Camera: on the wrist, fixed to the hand. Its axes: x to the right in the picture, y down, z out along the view.
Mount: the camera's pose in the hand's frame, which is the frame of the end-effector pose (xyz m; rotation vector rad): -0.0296 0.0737 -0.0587 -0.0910 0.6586 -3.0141
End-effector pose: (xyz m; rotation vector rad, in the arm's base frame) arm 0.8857 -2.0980 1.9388 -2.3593 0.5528 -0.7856
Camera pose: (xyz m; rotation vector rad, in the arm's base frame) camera 0.8116 -2.1600 1.9181 0.4472 2.0400 1.2346
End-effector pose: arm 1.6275 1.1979 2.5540 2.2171 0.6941 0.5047
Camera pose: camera 1.5964 1.1689 2.6431 -0.8342 2.6303 -0.4716
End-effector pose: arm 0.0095 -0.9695 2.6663 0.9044 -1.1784 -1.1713
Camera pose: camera 0.0819 -0.9293 2.7201 -1.5342 -1.3029 1.3363
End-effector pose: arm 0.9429 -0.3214 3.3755 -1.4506 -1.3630 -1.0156
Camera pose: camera 1.0147 -0.3872 3.3591 -1.5854 1.2804 1.5484
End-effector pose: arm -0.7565 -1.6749 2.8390 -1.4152 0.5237 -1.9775
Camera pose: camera -0.7855 -1.7096 2.7512 0.1258 0.9271 0.9565
